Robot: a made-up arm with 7 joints. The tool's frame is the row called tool.
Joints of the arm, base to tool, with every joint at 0 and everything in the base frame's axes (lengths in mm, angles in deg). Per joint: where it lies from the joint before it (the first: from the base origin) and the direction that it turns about. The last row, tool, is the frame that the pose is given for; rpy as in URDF.
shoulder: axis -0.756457 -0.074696 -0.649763 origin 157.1 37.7 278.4
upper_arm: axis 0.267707 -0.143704 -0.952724 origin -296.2 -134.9 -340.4
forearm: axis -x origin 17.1 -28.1 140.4
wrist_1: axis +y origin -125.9 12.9 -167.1
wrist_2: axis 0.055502 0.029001 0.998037 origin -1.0 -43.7 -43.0
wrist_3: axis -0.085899 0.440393 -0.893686 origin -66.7 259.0 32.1
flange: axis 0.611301 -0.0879 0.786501 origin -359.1 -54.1 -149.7
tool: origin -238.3 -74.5 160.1 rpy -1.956 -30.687 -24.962
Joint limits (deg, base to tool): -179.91..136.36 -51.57..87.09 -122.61..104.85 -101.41..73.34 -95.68..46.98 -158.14..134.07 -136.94..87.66
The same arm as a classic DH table. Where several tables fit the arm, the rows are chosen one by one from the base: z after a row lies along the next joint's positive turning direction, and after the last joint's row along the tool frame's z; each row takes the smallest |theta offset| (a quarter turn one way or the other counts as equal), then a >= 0, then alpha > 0; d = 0 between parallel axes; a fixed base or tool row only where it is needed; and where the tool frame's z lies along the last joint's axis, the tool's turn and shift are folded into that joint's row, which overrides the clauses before.
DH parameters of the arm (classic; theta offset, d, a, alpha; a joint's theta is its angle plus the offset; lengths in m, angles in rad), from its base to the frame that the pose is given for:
base (fixed): -1.4724 0.1416 -0.0221 2.2781
shoulder: 0.1884 0.2083 0.0923 1.1293
upper_arm: -0.0255 -0.0543 0.0487 -1.8418
forearm: 1.4211 0.0714 -0.1671 -1.5708
wrist_1: -1.5152 -0.0296 -0.0014 -1.5418
wrist_2: 0.0774 0.4892 0.0482 2.6550
wrist_3: 1.1565 0.2279 0.0512 -2.4883
flange: -0.9672 -0.7134 -0.1593 -1.1805
tool (fixed): -1.7506 0.2701 0.0000 0.0000
Joint limits (rad, base to tool): -3.1400..2.3799 -0.9001..1.5200 -2.1399..1.8300 -1.7699..1.2800 -1.6699..0.8200 -2.7601..2.3400 -2.3901..1.5300

